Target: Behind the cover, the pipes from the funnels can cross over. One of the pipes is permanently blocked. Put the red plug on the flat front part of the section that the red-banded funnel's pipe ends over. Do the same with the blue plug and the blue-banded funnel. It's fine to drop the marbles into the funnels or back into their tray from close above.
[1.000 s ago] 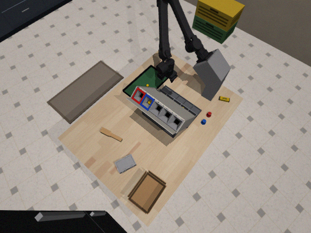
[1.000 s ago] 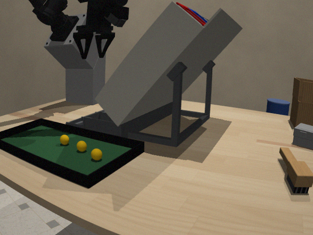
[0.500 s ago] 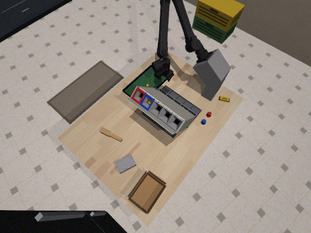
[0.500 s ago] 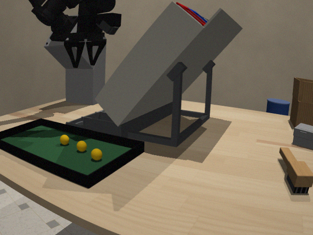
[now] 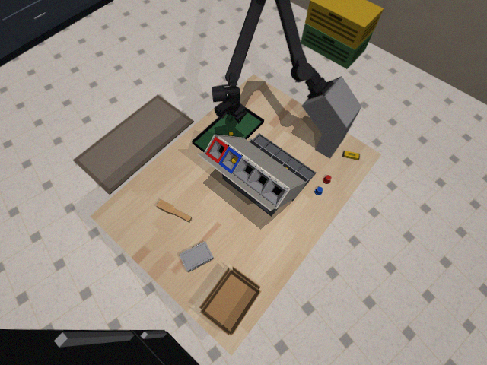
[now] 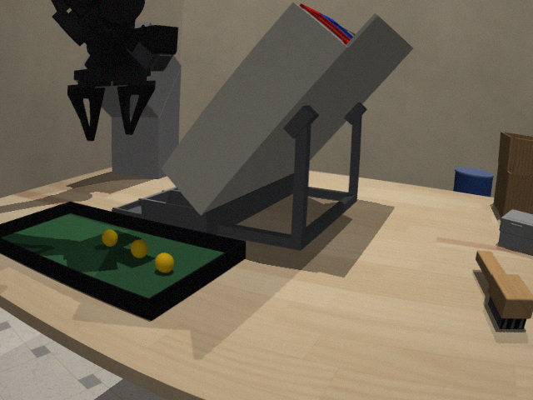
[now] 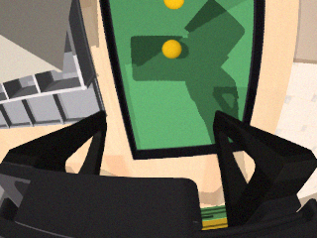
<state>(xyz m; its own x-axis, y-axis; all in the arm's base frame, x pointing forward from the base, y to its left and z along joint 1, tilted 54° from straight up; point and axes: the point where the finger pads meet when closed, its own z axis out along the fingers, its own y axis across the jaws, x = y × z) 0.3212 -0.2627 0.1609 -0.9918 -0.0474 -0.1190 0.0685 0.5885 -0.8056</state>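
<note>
My gripper is now 4 cm to the left of the green marble tray and 16 cm above it. Round my hand: blue band: 27 cm ahead, 22 cm to the left, 15 cm above; sloped grey cover: 12 cm ahead, 29 cm to the left, 4 cm above; grey box: 62 cm ahead, 33 cm to the left, 14 cm below.
</note>
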